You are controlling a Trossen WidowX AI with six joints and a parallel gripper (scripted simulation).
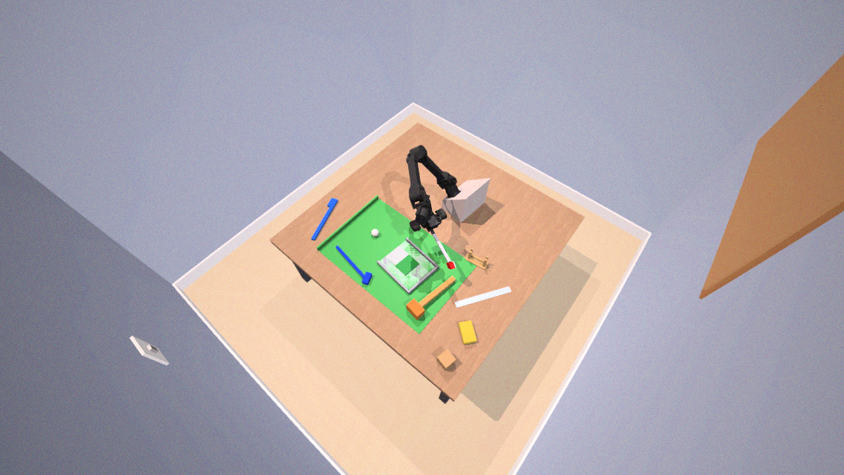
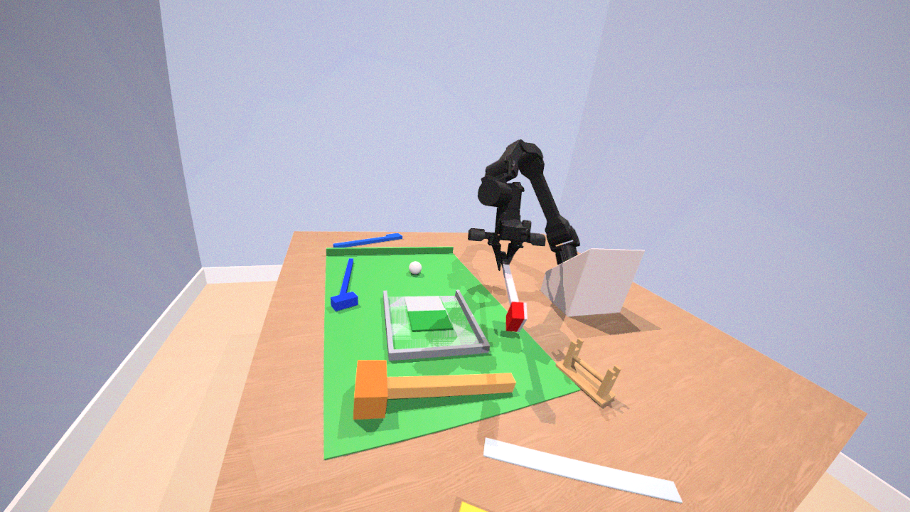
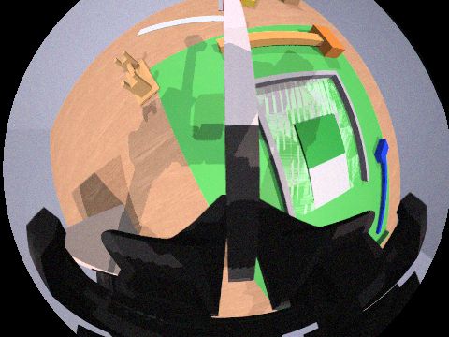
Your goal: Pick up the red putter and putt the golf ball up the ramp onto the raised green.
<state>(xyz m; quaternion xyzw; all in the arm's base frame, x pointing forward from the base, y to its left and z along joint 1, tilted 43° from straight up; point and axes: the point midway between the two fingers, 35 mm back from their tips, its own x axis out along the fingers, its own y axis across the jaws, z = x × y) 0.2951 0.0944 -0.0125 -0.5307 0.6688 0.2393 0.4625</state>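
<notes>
The red putter is 11 cm to the left of my gripper tip, 4 cm ahead of it and 2 cm above it. The rest, counted from my gripper tip: grey-walled frame: 17 cm ahead, 13 cm below, 2 cm to the left; then white golf ball: 27 cm to the right, 16 cm ahead, 12 cm below; then white strip: 41 cm to the left, 14 cm below, 3 cm ahead.
</notes>
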